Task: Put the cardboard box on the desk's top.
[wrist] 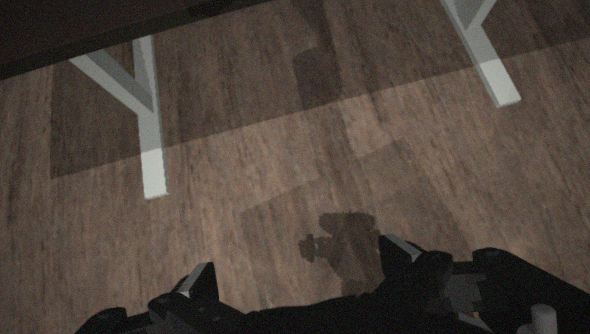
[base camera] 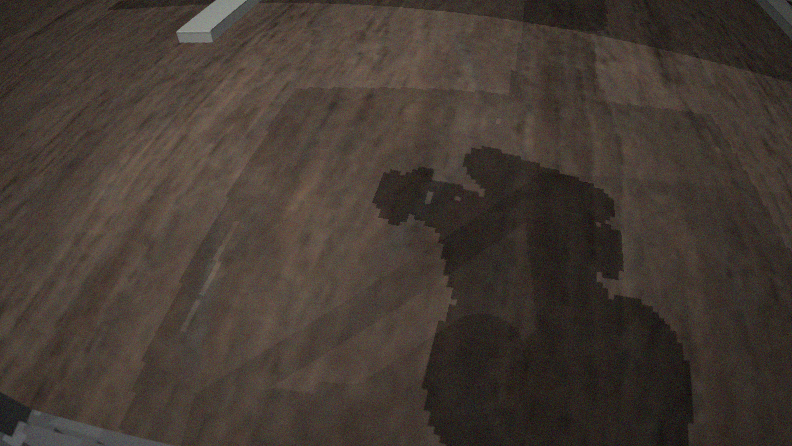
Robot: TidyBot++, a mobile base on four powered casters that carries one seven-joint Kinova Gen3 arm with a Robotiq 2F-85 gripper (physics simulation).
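Frame: origin at the arm's base, x back, y right, z up, level; millimetres.
Seen in the pictures: gripper, fingertip midpoint: (wrist: 299, 267).
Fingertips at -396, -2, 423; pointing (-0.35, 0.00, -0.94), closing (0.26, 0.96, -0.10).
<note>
A point is followed by its place in that frame, as x, y, z.
The cardboard box does not show in the base camera view or the wrist view. The desk's top (wrist: 75, 25) @[-757, -145, 323] is a dark slab with a straight edge across the upper left of the wrist view. My gripper (wrist: 299, 267) @[-396, -2, 423] is open and empty, its fingers wide apart at the bottom of the wrist view with wooden floor far below them. In the wrist view the desk's edge lies beyond the fingertips.
Two pale grey desk feet, a left one (wrist: 154, 172) (base camera: 196, 30) and a right one (wrist: 500, 82), stand on the wooden floor (base camera: 332, 249) @[-371, -83, -397], with braces rising from them. Another pale bar (base camera: 780, 15) shows at the base view's top right corner. The arm's shadow falls across the floor.
</note>
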